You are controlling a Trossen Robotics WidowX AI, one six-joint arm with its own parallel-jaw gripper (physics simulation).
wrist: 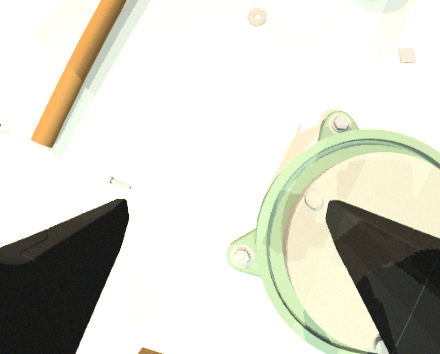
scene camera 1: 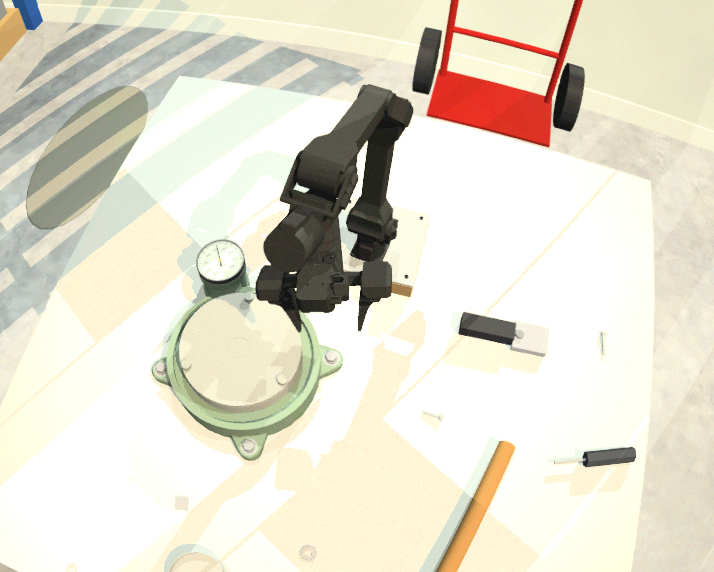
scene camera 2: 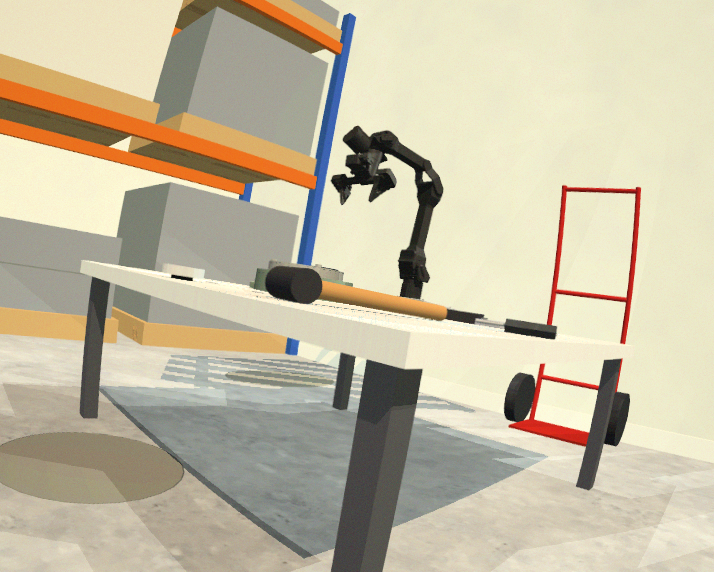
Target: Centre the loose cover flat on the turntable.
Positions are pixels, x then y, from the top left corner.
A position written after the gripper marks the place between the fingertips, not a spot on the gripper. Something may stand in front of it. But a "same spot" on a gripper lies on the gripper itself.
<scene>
The gripper shows in the wrist view, in scene camera 1 and in scene camera 2 [355, 202]. A wooden-handled hammer shows in the wrist view, in scene camera 1 and in scene camera 2 [302, 285]. One and the same spot on the gripper: [wrist: 60, 273] is [scene camera 1: 358, 310]. One and the same spot on the wooden-handled hammer: [scene camera 1: 491, 479] is [wrist: 56, 96].
</scene>
